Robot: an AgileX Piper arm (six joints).
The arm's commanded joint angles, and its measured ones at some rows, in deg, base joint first. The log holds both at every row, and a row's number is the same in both.
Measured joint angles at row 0:
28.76, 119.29, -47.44, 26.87, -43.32, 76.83
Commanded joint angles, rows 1 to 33:
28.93, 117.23, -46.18, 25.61, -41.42, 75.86
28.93, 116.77, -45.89, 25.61, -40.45, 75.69
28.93, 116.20, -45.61, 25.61, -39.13, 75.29
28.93, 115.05, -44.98, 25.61, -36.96, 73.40
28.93, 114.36, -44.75, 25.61, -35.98, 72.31
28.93, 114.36, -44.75, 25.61, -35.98, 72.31
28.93, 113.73, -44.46, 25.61, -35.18, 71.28
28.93, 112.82, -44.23, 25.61, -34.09, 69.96
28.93, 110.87, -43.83, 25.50, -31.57, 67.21
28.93, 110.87, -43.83, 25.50, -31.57, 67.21
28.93, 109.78, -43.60, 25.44, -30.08, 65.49
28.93, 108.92, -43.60, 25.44, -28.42, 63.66
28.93, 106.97, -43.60, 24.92, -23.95, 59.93
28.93, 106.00, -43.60, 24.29, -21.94, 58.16
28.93, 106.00, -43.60, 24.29, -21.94, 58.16
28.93, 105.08, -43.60, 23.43, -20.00, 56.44
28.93, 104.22, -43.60, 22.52, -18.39, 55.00
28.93, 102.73, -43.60, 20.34, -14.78, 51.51
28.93, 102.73, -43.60, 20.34, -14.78, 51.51
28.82, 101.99, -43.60, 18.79, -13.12, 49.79
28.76, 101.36, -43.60, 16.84, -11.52, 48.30
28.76, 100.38, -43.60, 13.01, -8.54, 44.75
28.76, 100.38, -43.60, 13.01, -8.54, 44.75
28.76, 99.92, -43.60, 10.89, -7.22, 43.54
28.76, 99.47, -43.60, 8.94, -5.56, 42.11
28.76, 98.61, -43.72, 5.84, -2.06, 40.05
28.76, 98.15, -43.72, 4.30, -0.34, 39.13
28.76, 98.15, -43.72, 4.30, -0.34, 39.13
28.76, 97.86, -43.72, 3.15, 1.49, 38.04
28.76, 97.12, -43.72, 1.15, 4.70, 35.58
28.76, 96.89, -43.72, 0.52, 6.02, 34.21
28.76, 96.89, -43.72, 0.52, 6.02, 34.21
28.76, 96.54, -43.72, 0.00, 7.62, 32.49
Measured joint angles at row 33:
28.76, 97.80, -43.66, 2.75, 3.15, 37.41
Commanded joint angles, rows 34 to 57:
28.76, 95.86, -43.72, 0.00, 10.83, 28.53
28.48, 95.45, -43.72, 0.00, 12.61, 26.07
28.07, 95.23, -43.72, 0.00, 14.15, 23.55
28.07, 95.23, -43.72, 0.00, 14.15, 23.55
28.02, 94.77, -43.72, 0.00, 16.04, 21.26
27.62, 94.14, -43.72, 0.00, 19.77, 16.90
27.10, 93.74, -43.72, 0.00, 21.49, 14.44
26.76, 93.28, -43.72, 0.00, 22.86, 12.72
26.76, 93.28, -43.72, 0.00, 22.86, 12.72
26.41, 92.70, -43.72, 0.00, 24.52, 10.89
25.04, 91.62, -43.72, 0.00, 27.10, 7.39
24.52, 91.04, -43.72, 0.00, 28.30, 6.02
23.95, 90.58, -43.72, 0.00, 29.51, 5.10
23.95, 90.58, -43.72, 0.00, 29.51, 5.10
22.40, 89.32, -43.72, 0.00, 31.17, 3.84
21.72, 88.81, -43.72, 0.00, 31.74, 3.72
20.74, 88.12, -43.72, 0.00, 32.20, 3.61
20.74, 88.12, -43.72, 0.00, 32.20, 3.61
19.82, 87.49, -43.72, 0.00, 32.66, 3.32
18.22, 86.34, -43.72, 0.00, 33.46, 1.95
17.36, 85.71, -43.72, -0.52, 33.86, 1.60
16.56, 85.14, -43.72, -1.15, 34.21, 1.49
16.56, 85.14, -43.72, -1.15, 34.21, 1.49
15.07, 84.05, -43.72, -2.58, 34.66, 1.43
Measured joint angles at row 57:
17.07, 85.66, -43.66, -0.57, 33.46, 2.69
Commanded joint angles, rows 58 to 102:
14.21, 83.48, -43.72, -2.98, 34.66, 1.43
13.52, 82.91, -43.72, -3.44, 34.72, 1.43
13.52, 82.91, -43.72, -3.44, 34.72, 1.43
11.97, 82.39, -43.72, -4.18, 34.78, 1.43
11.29, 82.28, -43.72, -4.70, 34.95, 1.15
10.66, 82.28, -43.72, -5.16, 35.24, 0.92
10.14, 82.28, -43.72, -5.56, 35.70, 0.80
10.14, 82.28, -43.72, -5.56, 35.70, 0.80
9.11, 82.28, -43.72, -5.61, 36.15, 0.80
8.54, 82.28, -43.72, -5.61, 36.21, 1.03
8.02, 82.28, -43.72, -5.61, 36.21, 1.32
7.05, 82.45, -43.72, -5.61, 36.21, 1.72
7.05, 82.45, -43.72, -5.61, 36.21, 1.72
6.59, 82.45, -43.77, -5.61, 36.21, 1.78
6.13, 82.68, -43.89, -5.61, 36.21, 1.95
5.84, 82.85, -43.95, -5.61, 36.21, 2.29
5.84, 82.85, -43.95, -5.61, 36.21, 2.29
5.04, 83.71, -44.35, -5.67, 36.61, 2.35
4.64, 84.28, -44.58, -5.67, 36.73, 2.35
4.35, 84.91, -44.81, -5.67, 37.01, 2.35
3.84, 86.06, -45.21, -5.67, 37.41, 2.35
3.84, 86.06, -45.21, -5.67, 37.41, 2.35
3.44, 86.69, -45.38, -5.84, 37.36, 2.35
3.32, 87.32, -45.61, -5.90, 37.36, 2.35
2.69, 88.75, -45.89, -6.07, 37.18, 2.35
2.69, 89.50, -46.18, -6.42, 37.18, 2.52
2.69, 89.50, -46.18, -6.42, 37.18, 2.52
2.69, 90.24, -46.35, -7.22, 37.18, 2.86
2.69, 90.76, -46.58, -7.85, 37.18, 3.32
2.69, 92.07, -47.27, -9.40, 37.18, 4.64
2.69, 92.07, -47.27, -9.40, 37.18, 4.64
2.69, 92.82, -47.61, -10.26, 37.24, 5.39
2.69, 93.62, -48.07, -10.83, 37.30, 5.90
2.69, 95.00, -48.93, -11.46, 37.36, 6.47
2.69, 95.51, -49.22, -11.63, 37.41, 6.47
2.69, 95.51, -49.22, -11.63, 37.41, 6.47
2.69, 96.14, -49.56, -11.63, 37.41, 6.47
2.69, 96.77, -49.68, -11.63, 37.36, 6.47
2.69, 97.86, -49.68, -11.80, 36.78, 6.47
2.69, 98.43, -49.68, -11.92, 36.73, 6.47
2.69, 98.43, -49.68, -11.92, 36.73, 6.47
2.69, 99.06, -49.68, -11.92, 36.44, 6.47
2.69, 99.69, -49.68, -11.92, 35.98, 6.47
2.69, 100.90, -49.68, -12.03, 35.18, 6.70
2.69, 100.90, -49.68, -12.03, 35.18, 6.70
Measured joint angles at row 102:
2.98, 99.41, -49.62, -11.40, 36.15, 6.25
